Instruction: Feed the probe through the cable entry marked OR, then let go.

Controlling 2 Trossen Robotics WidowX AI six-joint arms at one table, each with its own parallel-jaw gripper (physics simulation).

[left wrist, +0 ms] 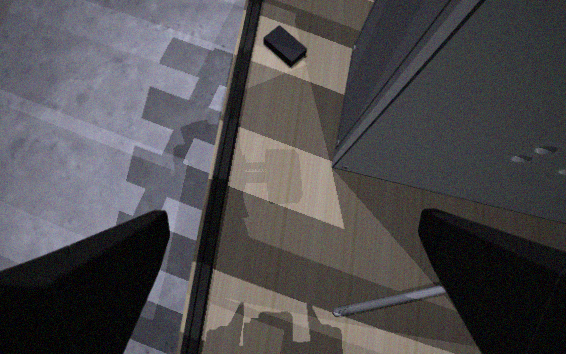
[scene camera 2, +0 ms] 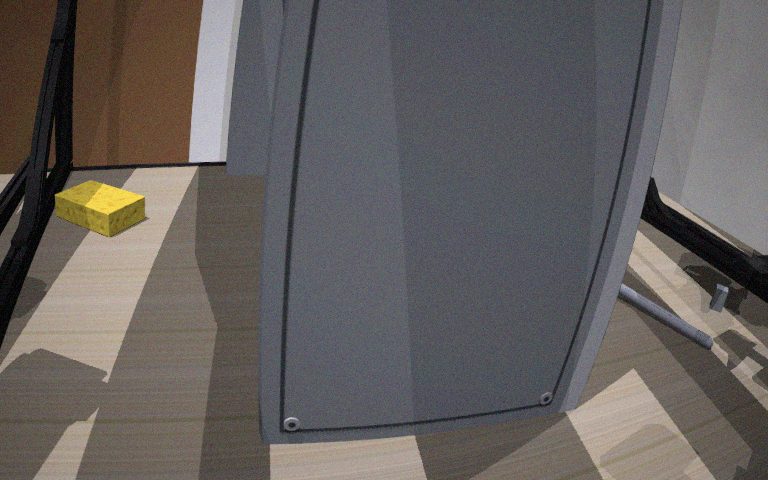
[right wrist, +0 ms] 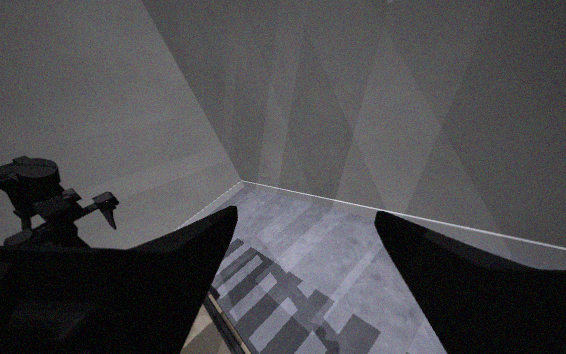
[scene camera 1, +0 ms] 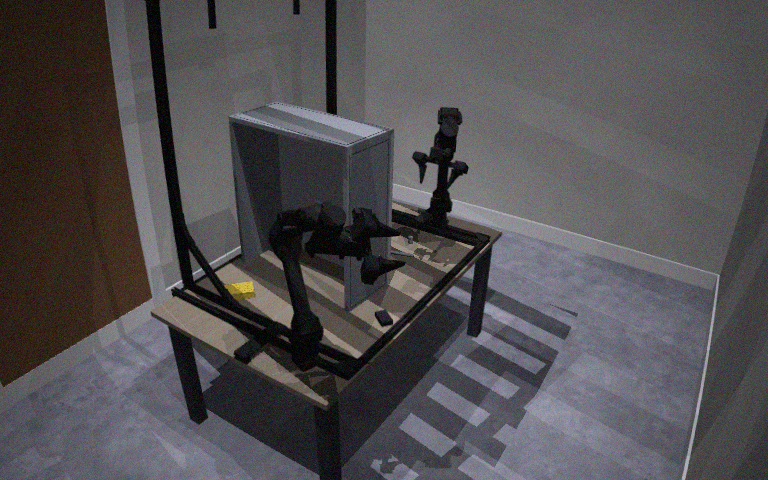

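Seen in the pictures: left gripper, between the fingertips: point(left wrist: 296, 222) point(right wrist: 94, 242) point(scene camera 1: 433, 186); right gripper, between the fingertips: point(right wrist: 305, 214) point(scene camera 1: 402, 248); left arm's base, origin of its link: point(scene camera 1: 438, 223); right arm's base, origin of its link: point(scene camera 1: 306, 356).
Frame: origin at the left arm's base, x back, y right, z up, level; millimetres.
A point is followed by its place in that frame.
The probe, a thin grey rod point(scene camera 1: 403, 253) @[x -291, y 39, z -8 mm] point(scene camera 2: 665, 316) @[x -297, y 63, z -9 mm] point(left wrist: 390, 301) @[x -295, y 82, z -5 mm], lies on the table beside the tall grey cabinet point(scene camera 1: 369, 226) point(scene camera 2: 453, 226) point(left wrist: 450, 100). One end is hidden behind the cabinet in scene camera 2 and behind a finger in the left wrist view. Several small fittings point(left wrist: 546, 149) @[x -458, y 177, z 185 mm] show on the cabinet's face at the right of the left wrist view; no OR marking is readable. My left gripper point(scene camera 1: 436, 184) @[x -376, y -92, z 326 mm] point(left wrist: 296, 222) @[x -376, y -92, z 326 mm] is open and empty, high above the table. My right gripper point(scene camera 1: 402, 247) @[x -977, y -227, z 423 mm] point(right wrist: 305, 214) @[x -977, y -227, z 423 mm] is open and empty, raised in front of the cabinet, pointing outward.
A yellow sponge point(scene camera 1: 240, 290) @[x -799, y 426, z 8 mm] point(scene camera 2: 101, 206) @[x -787, y 405, z 8 mm] lies left of the cabinet. A black box point(scene camera 1: 384, 317) @[x -705, y -68, z -3 mm] point(left wrist: 285, 46) @[x -692, y -63, z -3 mm] lies near the table's front rail point(left wrist: 215, 200) @[x -436, y -164, z -5 mm]. A small grey block point(scene camera 1: 410, 239) @[x -187, y 53, z -1 mm] point(scene camera 2: 719, 297) @[x -188, y 53, z -2 mm] stands beyond the probe. Black frame posts point(scene camera 1: 164, 169) @[x -847, y 647, z 429 mm] rise behind the table.
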